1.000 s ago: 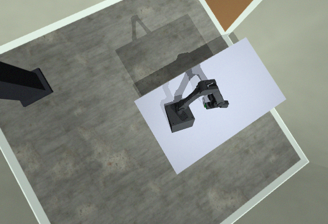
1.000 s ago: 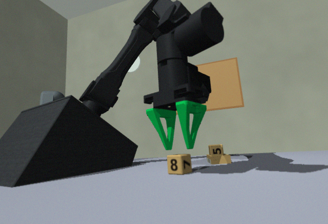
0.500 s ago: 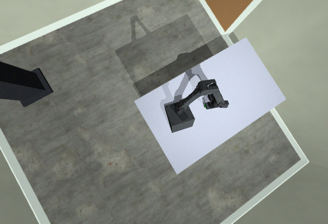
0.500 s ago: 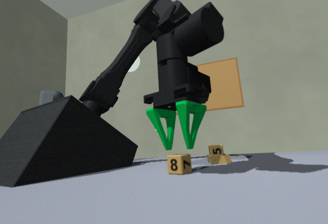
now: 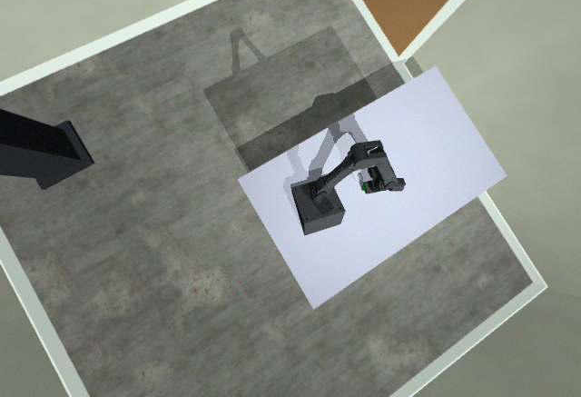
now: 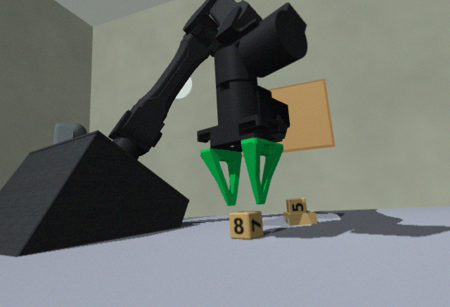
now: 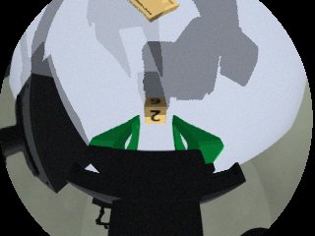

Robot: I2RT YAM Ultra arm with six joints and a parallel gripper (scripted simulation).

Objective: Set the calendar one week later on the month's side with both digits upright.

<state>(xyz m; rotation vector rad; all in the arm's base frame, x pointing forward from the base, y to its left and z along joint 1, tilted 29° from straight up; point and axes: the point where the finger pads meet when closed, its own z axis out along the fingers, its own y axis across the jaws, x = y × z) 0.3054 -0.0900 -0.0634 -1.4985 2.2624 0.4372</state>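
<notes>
My gripper is now 3 cm above the wooden cube. Also, from my hand: wooden tray (16 cm to the left, 5 cm ahead, 4 cm below).
</notes>
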